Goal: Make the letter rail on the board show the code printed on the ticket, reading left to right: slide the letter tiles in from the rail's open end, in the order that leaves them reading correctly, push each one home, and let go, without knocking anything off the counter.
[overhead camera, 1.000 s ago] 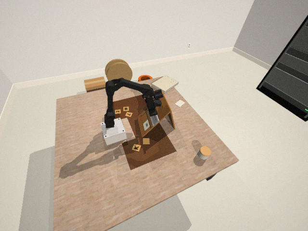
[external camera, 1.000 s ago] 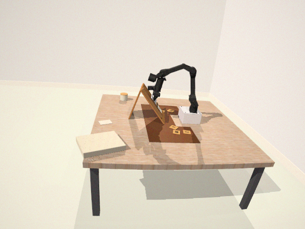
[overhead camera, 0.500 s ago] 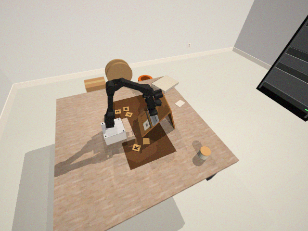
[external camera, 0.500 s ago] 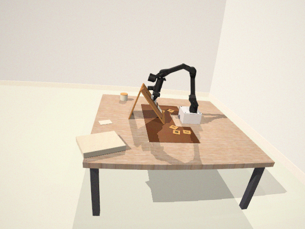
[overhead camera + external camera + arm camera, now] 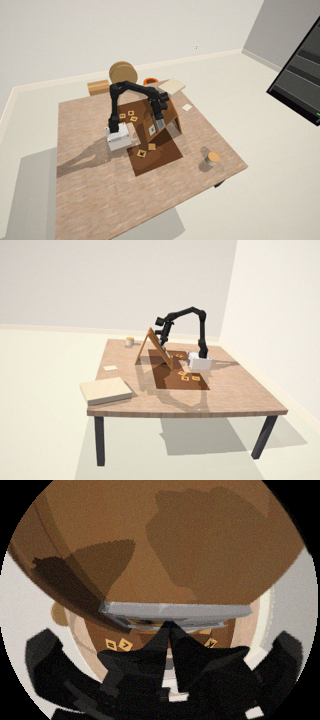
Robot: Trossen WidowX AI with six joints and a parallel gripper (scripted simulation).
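My gripper tip is 3 cm to the right of the tile marked 3. The rest, counted from my gripper tip: dark mat 16 cm behind, 2 cm to the left, 16 cm below; blank-faced tile 8 cm behind, 17 cm to the right, 15 cm below; pale ticket 6 cm behind, 5 cm to the right, 8 cm below.
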